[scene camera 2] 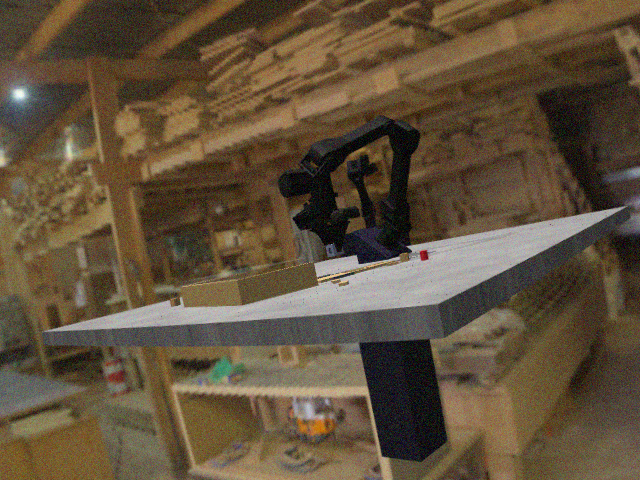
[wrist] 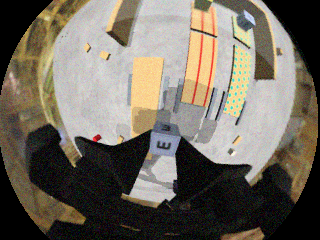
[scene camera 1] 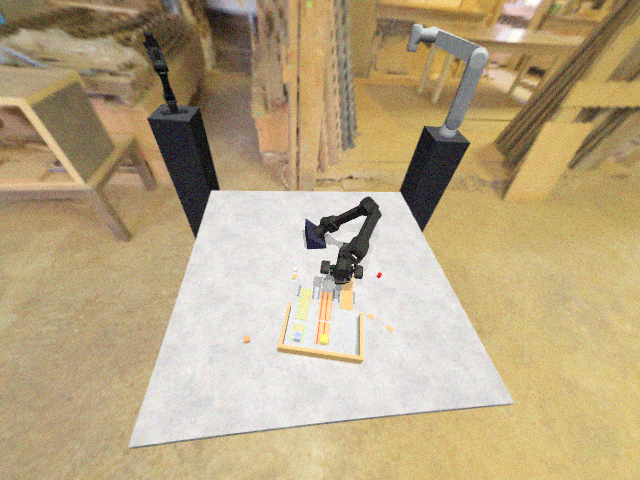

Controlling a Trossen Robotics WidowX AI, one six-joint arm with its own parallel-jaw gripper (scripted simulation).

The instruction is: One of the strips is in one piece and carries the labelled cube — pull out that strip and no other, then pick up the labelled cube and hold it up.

Labels:
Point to a labelled cube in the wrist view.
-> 165, 138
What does the gripper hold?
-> A labelled cube.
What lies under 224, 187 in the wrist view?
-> The gripper.

